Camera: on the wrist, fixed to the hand. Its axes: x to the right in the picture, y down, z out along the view.
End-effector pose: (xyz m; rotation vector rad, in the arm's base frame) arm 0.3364 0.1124 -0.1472 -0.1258 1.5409 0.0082
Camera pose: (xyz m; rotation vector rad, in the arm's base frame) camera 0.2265 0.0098 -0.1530 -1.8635 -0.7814 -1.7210
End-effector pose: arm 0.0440 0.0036 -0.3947 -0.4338 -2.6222 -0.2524
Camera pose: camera 0.0533 -0.1094 -0.2958 -2.1621 0.5875 0.5131
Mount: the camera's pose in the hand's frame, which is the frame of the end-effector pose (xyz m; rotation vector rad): 0.0099 -0.0922 -0.1185 -0.1159 -1.0430 -2.9394
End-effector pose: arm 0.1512 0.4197 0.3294 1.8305 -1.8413 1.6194
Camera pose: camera 0.1496 0.5194 0.4421 1.9650 1.3760 -0.6705
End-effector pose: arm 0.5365 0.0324 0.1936 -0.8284 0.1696 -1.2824
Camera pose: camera 0.4034 -0.0340 0.1709 0.7089 1.3645 1.3272
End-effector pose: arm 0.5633 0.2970 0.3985 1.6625 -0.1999 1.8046
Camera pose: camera 0.5169 0.4341 0.3573 0.6745 1.0480 -1.1859
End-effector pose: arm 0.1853 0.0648 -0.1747 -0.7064 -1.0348 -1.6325
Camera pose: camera 0.0997 -0.0360 -0.2464 -0.3368 0.9226 0.8836
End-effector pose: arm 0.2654 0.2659 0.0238 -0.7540 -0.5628 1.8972
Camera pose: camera 0.4038 0.3198 -0.0003 1.0394 -1.1065 -0.8133
